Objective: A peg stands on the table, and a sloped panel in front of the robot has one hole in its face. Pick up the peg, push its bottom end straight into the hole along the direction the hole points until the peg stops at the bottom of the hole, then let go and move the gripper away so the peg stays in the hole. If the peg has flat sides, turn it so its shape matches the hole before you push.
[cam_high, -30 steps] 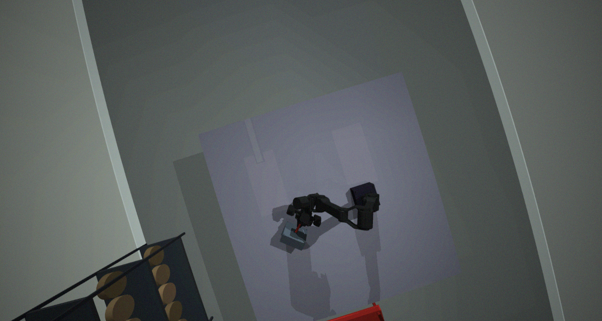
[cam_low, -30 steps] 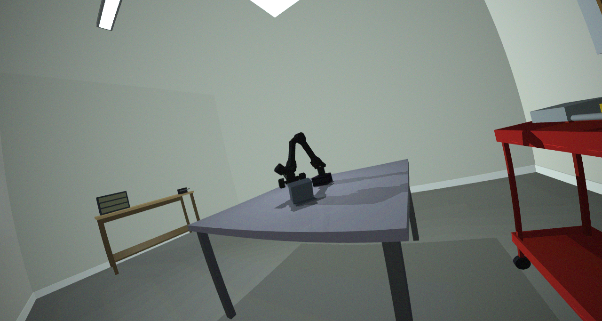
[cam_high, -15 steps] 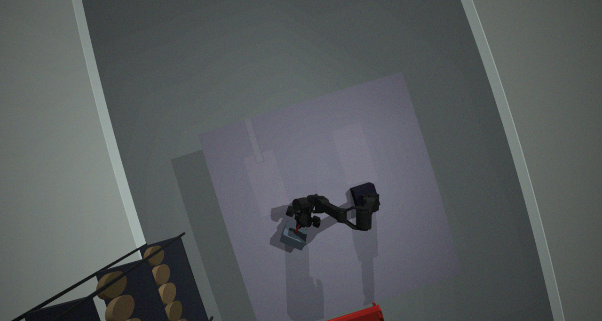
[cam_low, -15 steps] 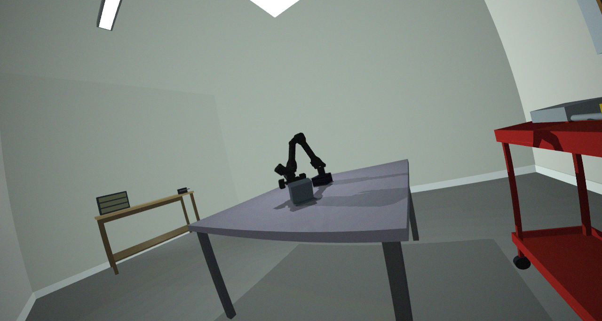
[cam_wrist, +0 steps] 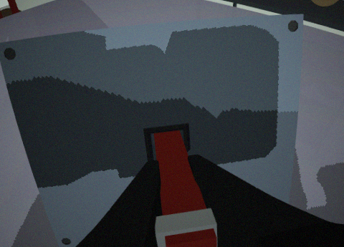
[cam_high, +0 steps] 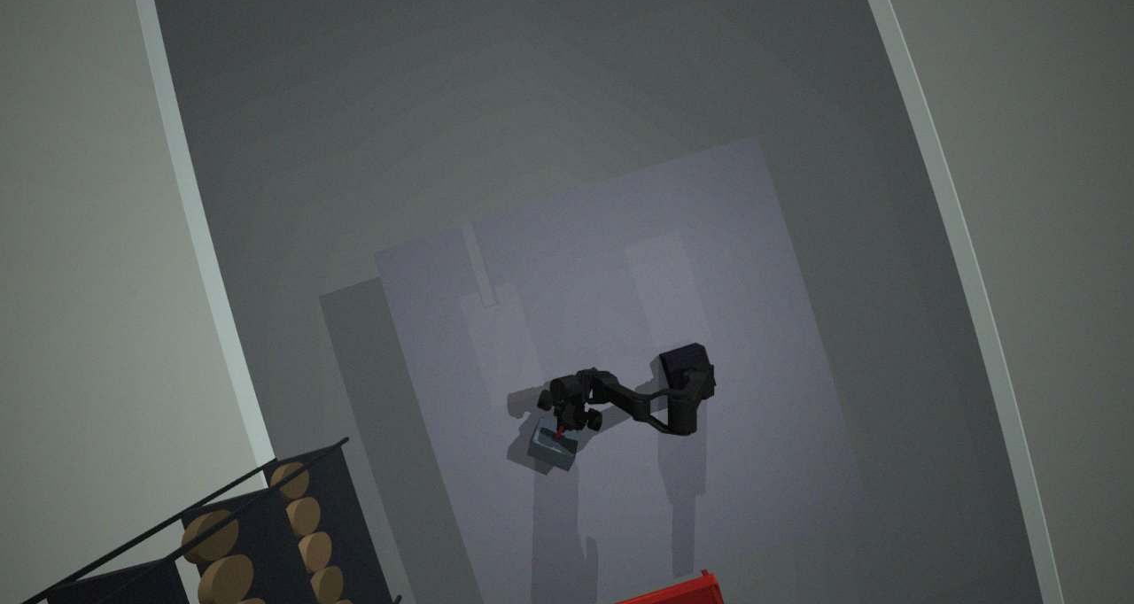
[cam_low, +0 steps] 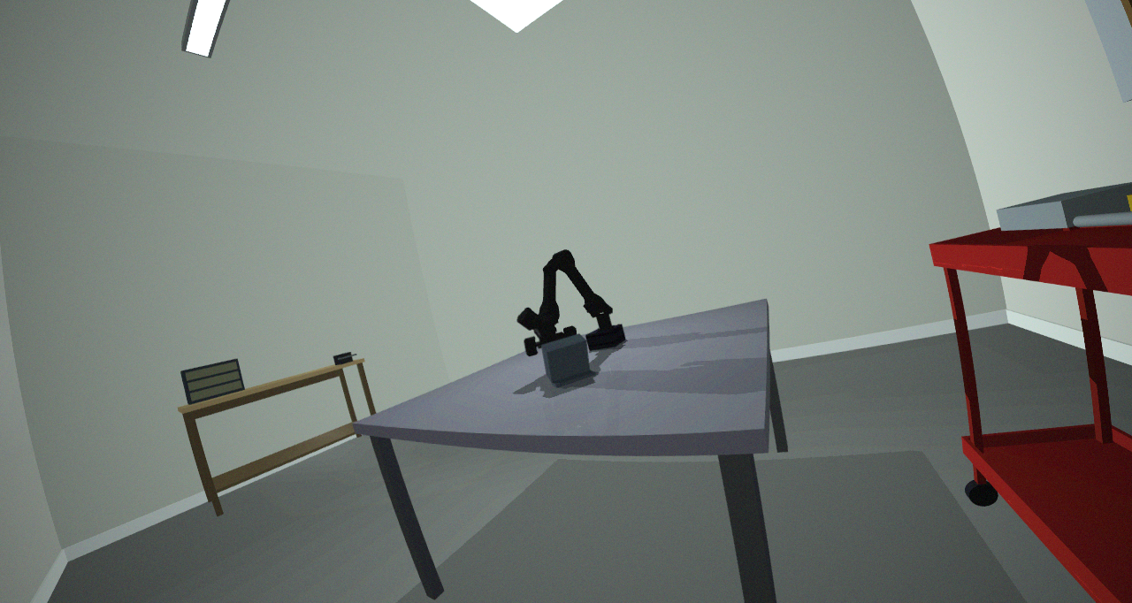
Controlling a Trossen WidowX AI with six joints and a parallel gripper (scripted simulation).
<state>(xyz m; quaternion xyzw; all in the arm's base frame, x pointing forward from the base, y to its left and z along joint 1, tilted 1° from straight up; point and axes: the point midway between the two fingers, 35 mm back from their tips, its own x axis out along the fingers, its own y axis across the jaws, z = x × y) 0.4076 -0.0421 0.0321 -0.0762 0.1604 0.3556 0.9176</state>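
The panel block is 3 cm ahead of my gripper tip, 3 cm to the left of it and 2 cm below it. From my gripper tip the other things lie so: red square-sided peg (1 cm behind, 1 cm to the right).
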